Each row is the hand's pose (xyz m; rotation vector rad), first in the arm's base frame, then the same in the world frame.
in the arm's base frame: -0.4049 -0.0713 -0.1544 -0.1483 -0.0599 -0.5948
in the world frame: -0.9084 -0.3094 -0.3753 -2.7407 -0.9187 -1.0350
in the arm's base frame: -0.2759 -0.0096 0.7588 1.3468 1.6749 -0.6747
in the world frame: -0.2777 0.0051 -0.9733 -0.1477 -0.7194 -1.8744
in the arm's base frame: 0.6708 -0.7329 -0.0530 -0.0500 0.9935 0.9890
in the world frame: -0.1381 0.2888 0.4332 -1.5625 1.2899 -1.5136
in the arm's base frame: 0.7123 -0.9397 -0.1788 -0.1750 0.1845 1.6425
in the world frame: -0.2210 0.4235 0.6212 -1.7203 1.8166 -0.3746
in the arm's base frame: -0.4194 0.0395 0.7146 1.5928 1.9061 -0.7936
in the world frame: -0.4063 -0.0517 -1.0454 0.2702 -0.7703 -1.8255
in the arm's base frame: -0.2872 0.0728 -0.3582 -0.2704 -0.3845 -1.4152
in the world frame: -0.8981 -0.5296 -0.2092 2.0695 1.7806 0.5912
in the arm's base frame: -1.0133 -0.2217 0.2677 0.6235 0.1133 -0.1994
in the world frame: -1.1883 0.0272 -0.9912 -1.9511 -0.5446 -0.8777
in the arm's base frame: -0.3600 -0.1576 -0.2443 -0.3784 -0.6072 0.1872
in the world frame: -0.9421 -0.2698 -0.2535 -3.0668 0.1150 -0.0281
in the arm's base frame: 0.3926 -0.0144 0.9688 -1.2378 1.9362 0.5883
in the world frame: 0.3723 0.0676 -0.7192 0.5943 -1.3627 2.1478
